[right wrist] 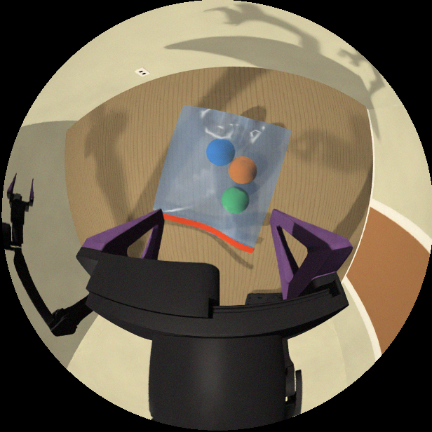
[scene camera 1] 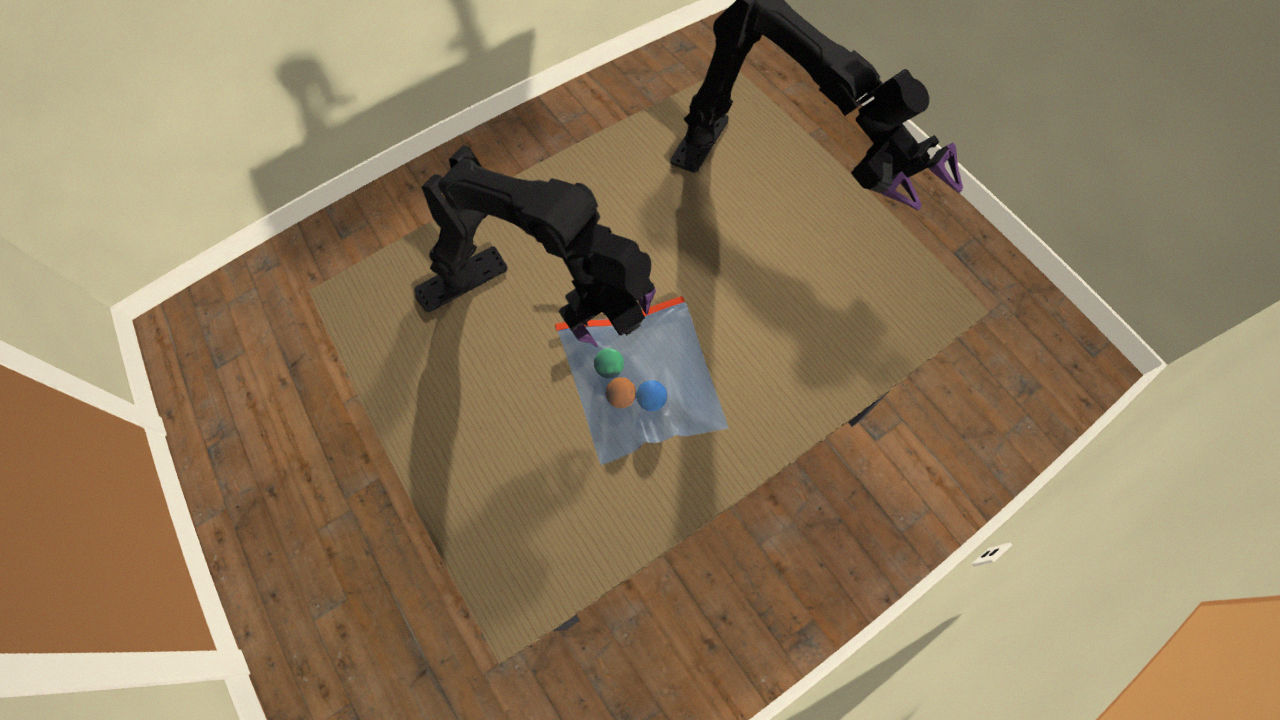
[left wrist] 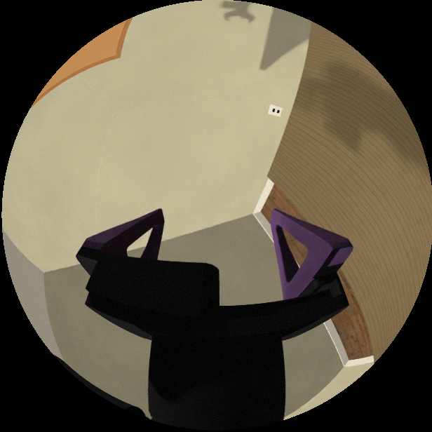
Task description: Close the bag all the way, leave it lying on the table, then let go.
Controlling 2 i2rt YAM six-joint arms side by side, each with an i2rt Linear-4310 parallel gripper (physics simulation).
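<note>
A translucent blue bag (scene camera 1: 693,358) (right wrist: 182,175) lies flat on the ribbed tan table top (scene camera 1: 769,420) (right wrist: 325,107). A green ball (scene camera 1: 608,362) (right wrist: 235,200), an orange ball (scene camera 1: 620,392) (right wrist: 243,170) and a blue ball (scene camera 1: 651,394) (right wrist: 220,152) are in it. A red strip (scene camera 1: 666,305) (right wrist: 207,228) runs along one edge, bowed in the right wrist view; whether it is sealed I cannot tell. My right gripper (scene camera 1: 618,325) (right wrist: 216,214) is open and empty above the strip. My left gripper (scene camera 1: 938,197) (left wrist: 216,214) is open and empty, far from the bag.
The right arm's base (scene camera 1: 460,280) and the left arm's base (scene camera 1: 699,143) stand on the table's far side in the scene view. Plank flooring (scene camera 1: 295,501) and white baseboards (scene camera 1: 1056,268) surround the table top. A wall socket (scene camera 1: 991,554) (left wrist: 275,110) (right wrist: 142,72) also shows.
</note>
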